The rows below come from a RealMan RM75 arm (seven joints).
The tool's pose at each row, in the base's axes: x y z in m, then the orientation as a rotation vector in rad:
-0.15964, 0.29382, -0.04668, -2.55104, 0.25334, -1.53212
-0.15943, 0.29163, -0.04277, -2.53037, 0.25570, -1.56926
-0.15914, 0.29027, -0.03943, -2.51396, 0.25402, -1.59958
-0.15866, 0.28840, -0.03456, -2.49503, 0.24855, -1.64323
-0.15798, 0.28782, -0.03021, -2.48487, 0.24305, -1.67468
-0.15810, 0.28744, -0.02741, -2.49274, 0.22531, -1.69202
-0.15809, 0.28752, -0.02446, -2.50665, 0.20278, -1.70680
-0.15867, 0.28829, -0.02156, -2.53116, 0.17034, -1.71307
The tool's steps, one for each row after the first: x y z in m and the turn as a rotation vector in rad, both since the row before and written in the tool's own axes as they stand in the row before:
0.00394, 0.00126, -0.00173, 0.00082, 0.02844, -0.00034
0.00334, 0.00058, -0.00126, 0.00148, 0.02288, -0.00260
0.00491, 0.00074, -0.00168, -0.00051, 0.03139, -0.00791
0.00429, -0.00039, -0.00110, -0.00253, 0.02142, -0.00841
0.00257, -0.00018, -0.00116, -0.00460, 0.00691, -0.01874
0.00268, -0.00062, -0.00107, -0.00595, 0.00330, -0.02323
0.00232, -0.00119, -0.00159, -0.00602, -0.00528, -0.03054

